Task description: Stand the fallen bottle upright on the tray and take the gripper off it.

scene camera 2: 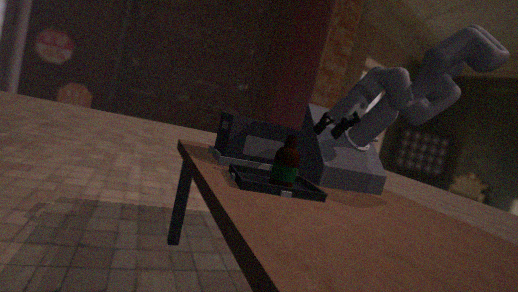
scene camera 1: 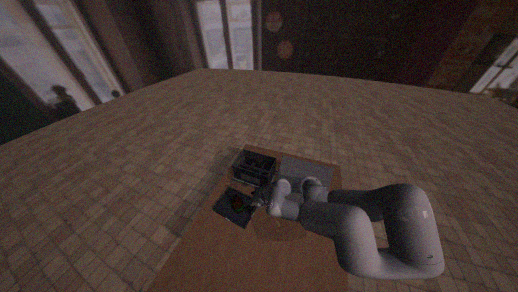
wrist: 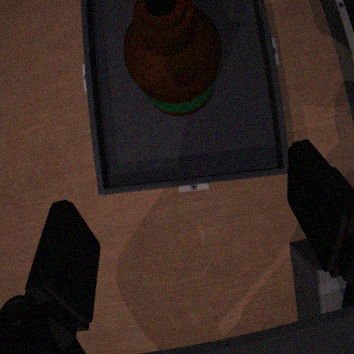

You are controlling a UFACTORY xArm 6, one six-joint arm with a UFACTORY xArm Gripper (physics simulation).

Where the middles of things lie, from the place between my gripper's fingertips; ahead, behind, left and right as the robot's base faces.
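Labels:
I find the dark brown bottle (scene camera 2: 286, 160) 100 mm ahead of my hand, 20 mm to the right of it and 100 mm below it.

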